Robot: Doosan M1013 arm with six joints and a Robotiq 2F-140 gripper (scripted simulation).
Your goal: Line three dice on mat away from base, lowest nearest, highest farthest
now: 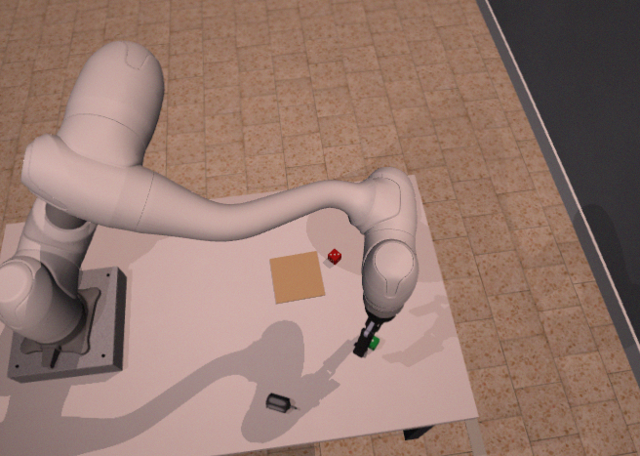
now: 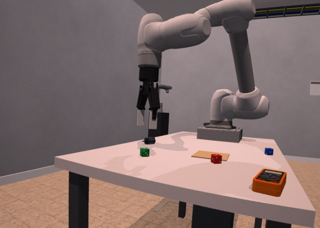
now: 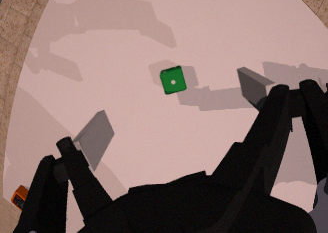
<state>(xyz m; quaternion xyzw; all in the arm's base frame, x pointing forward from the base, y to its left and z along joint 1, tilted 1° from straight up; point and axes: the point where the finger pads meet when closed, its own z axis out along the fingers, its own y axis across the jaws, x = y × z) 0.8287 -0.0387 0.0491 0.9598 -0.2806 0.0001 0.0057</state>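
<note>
Now: hand 110 mm above the green die. Also, from my hand: red die 250 mm to the left, 110 mm below, 100 mm behind; then tan mat 210 mm behind, 200 mm to the left, 120 mm below; then blue die 420 mm behind, 400 mm to the left, 110 mm below.
</note>
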